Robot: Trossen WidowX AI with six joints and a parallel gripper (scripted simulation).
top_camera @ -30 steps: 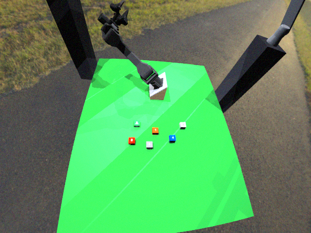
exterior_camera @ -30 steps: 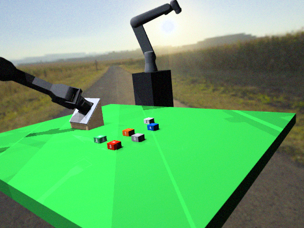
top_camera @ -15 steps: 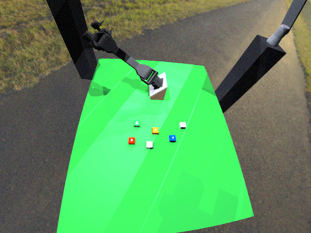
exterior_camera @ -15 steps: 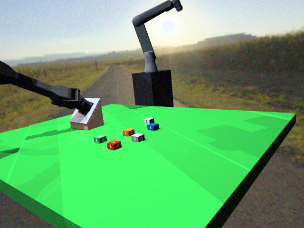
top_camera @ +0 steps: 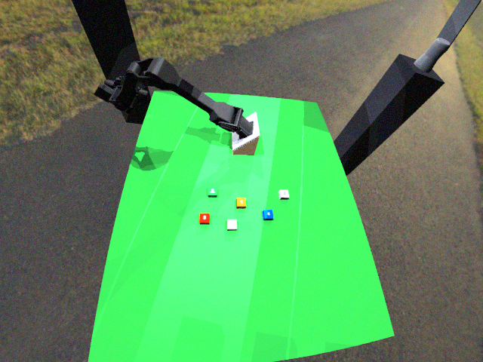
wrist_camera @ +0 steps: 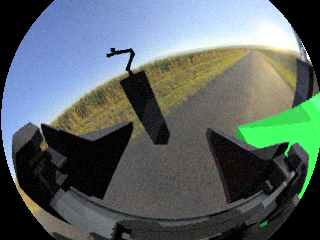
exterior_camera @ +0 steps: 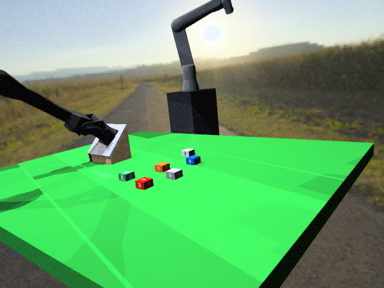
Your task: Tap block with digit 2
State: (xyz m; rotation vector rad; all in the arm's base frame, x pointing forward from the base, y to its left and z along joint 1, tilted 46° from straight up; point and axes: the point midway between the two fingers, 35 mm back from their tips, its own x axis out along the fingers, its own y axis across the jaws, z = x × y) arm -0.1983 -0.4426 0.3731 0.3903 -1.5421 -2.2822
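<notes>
Now: gripper tip 750 mm to the right of the white block, 460 mm short of it and 50 mm above it. From my gripper tip the other things lie so: green block: 490 mm to the left, 490 mm ahead, 50 mm below; orange 1 block: 600 mm to the left, 520 mm ahead, 50 mm below; red block: 590 mm ahead, 480 mm to the left, 50 mm below.
</notes>
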